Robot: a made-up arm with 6 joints.
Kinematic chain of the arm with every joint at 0, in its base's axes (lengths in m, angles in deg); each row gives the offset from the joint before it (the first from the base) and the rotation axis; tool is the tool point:
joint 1: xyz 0 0 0.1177 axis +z
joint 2: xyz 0 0.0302 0 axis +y
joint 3: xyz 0 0 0.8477 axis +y
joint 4: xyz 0 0 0.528 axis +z
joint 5: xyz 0 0 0 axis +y
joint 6: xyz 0 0 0.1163 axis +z
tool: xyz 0 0 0
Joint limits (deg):
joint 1: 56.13..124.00
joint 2: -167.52..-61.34
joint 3: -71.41..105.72
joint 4: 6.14..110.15
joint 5: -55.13..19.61
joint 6: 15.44..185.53
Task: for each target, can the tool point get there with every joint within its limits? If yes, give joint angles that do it. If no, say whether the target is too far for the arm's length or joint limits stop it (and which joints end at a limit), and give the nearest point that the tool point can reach.
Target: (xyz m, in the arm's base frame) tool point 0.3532 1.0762 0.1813
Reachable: no: joint limits stop it (at a limit: joint 2, joint 3, joint 4, joint 5) | nearest point 0.1171 0.3568 -0.9355 | short by 1.349 m
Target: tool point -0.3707 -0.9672 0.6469
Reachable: yes | joints 70.95 -95.77 77.35 20.55 6.41 138.24
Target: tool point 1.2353 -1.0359 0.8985
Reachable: no: too far | nearest point 0.7739 -1.0355 0.7683 | short by 0.479 m
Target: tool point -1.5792 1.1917 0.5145
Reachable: no: too far | nearest point -0.2173 -0.2028 0.9717 | short by 2.002 m
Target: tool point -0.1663 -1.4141 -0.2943
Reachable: yes | joints 83.83 -100.96 -10.87 52.60 -10.49 91.33
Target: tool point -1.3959 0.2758 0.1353
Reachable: no: joint limits stop it (at a limit: joint 1, joint 3, joint 5) | nearest point -0.5599 -0.7120 0.1467 | short by 1.294 m
